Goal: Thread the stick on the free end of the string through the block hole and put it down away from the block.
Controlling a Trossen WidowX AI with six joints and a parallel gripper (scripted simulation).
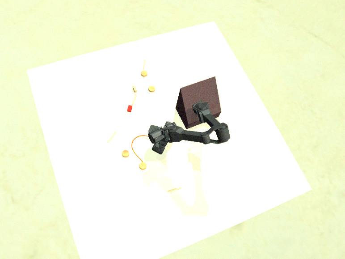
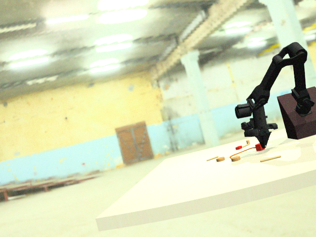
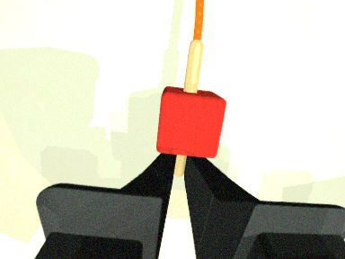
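Now: gripper tip 1 cm short of the red block, 2 cm to the left of it and 1 cm below it. From my gripper tip the other things lie so: thin wooden stick: 2 cm ahead, 3 cm to the right, 1 cm above; then small pale block: 3 cm behind, 38 cm to the right; then round wooden button: 16 cm ahead, 7 cm to the left.
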